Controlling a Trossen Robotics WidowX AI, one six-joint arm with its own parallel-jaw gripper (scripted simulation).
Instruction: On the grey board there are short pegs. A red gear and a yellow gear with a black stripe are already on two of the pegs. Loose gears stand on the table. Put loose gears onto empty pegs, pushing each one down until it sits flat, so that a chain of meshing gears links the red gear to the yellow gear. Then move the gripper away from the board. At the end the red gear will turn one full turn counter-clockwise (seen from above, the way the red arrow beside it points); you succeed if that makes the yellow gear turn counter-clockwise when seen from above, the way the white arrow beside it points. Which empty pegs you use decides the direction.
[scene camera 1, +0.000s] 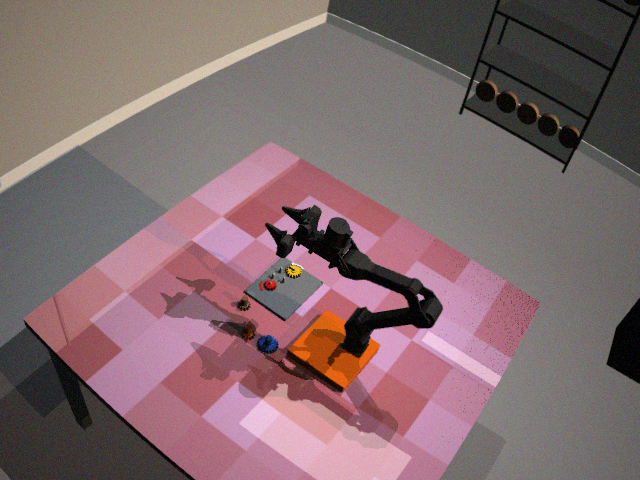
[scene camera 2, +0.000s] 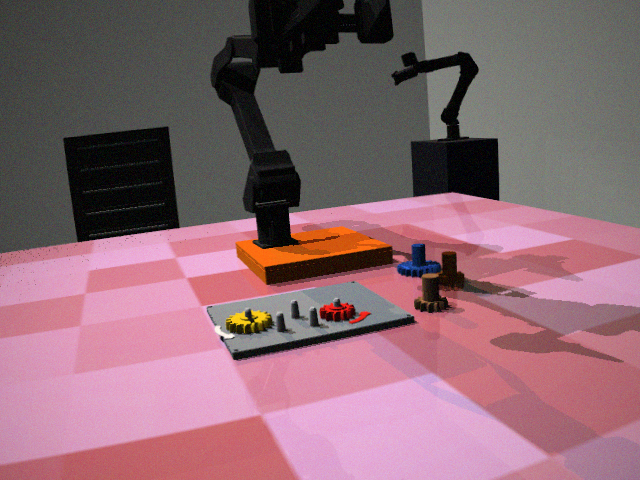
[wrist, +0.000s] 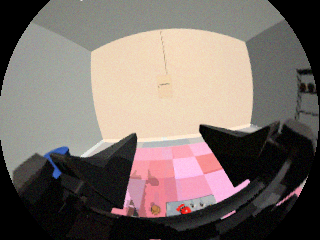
Observation:
My gripper (scene camera 1: 274, 215) is open and holds nothing. Also in view: a blue gear (scene camera 2: 418, 266) and a yellow gear (scene camera 2: 239, 323).
My gripper is seen too in the wrist view (wrist: 169, 132). The wrist view does not show the blue gear: it is out of frame.

